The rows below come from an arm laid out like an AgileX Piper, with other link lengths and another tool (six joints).
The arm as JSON. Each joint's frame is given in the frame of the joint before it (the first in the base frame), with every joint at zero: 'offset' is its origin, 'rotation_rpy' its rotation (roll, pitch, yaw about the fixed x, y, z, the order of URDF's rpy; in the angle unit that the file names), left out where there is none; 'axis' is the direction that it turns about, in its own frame. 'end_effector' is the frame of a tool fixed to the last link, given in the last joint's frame.
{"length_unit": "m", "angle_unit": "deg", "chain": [
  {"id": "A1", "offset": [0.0, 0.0, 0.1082], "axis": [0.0, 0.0, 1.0]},
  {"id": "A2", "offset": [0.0, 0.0, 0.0], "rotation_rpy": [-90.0, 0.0, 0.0], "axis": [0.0, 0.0, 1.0]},
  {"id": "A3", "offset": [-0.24, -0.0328, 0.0], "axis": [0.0, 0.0, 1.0]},
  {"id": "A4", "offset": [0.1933, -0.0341, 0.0], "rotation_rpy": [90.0, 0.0, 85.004], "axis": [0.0, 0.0, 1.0]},
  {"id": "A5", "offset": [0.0, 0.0, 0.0], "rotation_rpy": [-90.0, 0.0, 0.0], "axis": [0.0, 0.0, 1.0]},
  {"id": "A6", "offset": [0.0, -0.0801, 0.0], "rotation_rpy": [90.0, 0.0, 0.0], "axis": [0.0, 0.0, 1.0]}
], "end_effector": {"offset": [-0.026, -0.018, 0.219], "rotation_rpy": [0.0, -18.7, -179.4]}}
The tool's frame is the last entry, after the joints.
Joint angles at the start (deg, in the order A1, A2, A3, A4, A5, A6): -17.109 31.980 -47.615 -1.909 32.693 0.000
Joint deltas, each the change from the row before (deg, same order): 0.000 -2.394 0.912 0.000 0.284 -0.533; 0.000 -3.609 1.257 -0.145 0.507 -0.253; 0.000 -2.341 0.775 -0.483 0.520 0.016; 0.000 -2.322 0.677 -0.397 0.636 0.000; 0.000 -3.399 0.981 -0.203 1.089 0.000; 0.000 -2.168 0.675 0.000 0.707 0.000; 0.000 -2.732 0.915 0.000 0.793 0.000; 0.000 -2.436 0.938 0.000 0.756 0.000; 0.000 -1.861 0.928 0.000 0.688 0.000; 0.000 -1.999 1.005 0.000 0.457 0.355; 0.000 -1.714 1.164 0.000 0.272 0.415; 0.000 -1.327 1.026 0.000 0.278 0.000; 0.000 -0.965 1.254 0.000 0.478 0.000
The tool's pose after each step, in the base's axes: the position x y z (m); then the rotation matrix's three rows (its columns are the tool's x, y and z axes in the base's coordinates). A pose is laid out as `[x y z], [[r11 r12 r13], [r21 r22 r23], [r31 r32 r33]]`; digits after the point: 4 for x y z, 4 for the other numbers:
[0.2616 -0.1040 0.3146], [[0.4774 -0.3062 0.8236], [-0.1265 -0.9515 -0.2805], [0.8695 0.0297 -0.4930]]
[0.2501 -0.1008 0.3191], [[0.4521 -0.3077 0.8372], [-0.1130 -0.9508 -0.2884], [0.8848 0.0358 -0.4646]]
[0.2423 -0.0998 0.3210], [[0.4381 -0.3120 0.8431], [-0.1038 -0.9491 -0.2973], [0.8929 0.0427 -0.4482]]
[0.2345 -0.0986 0.3227], [[0.4242 -0.3161 0.8486], [-0.0956 -0.9475 -0.3052], [0.9005 0.0483 -0.4321]]
[0.2236 -0.0960 0.3239], [[0.4045 -0.3197 0.8568], [-0.0883 -0.9462 -0.3113], [0.9103 0.0503 -0.4110]]
[0.2170 -0.0942 0.3238], [[0.3924 -0.3209 0.8620], [-0.0851 -0.9458 -0.3133], [0.9159 0.0496 -0.3984]]
[0.2091 -0.0920 0.3234], [[0.3765 -0.3223 0.8685], [-0.0809 -0.9454 -0.3158], [0.9229 0.0486 -0.3820]]
[0.2025 -0.0901 0.3215], [[0.3649 -0.3235 0.8731], [-0.0779 -0.9450 -0.3176], [0.9278 0.0478 -0.3700]]
[0.1982 -0.0890 0.3178], [[0.3609 -0.3242 0.8744], [-0.0773 -0.9448 -0.3184], [0.9294 0.0473 -0.3661]]
[0.1936 -0.0879 0.3149], [[0.3506 -0.3253 0.8782], [-0.0806 -0.9448 -0.3177], [0.9331 0.0406 -0.3574]]
[0.1906 -0.0872 0.3105], [[0.3439 -0.3260 0.8806], [-0.0860 -0.9448 -0.3162], [0.9351 0.0330 -0.3530]]
[0.1888 -0.0867 0.3059], [[0.3435 -0.3262 0.8807], [-0.0861 -0.9447 -0.3163], [0.9352 0.0329 -0.3526]]
[0.1888 -0.0868 0.2972], [[0.3553 -0.3261 0.8760], [-0.0901 -0.9448 -0.3151], [0.9304 0.0330 -0.3651]]

